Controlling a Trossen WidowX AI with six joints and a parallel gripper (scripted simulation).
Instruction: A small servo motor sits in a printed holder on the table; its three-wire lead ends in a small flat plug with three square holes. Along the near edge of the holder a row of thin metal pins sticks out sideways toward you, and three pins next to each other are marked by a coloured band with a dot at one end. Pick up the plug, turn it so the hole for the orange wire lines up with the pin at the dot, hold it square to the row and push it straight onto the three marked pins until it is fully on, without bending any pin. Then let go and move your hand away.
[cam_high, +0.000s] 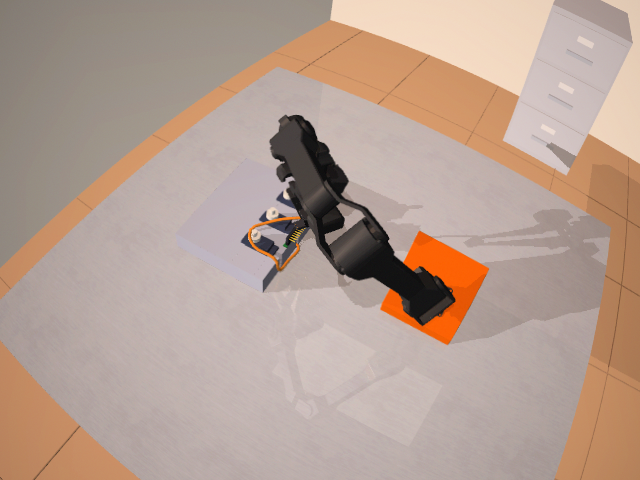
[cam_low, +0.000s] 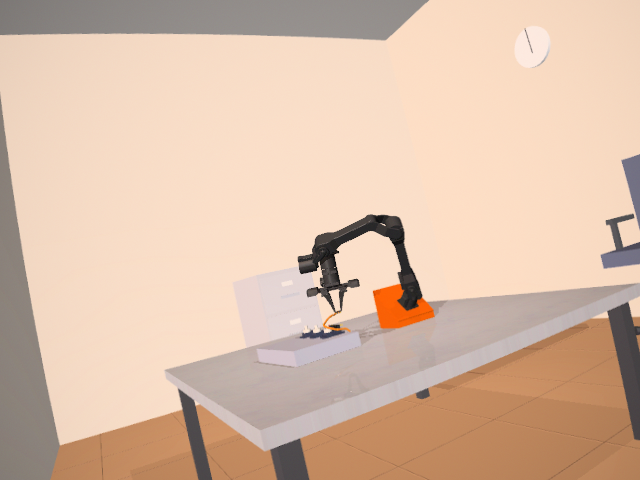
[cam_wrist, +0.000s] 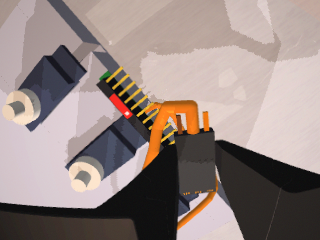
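Now: the red band 3 cm ahead of my gripper tip, 4 cm to the right of it and 4 cm below it. Also, from my gripper tip: grey printed holder: 19 cm ahead, 1 cm to the right, 9 cm below.
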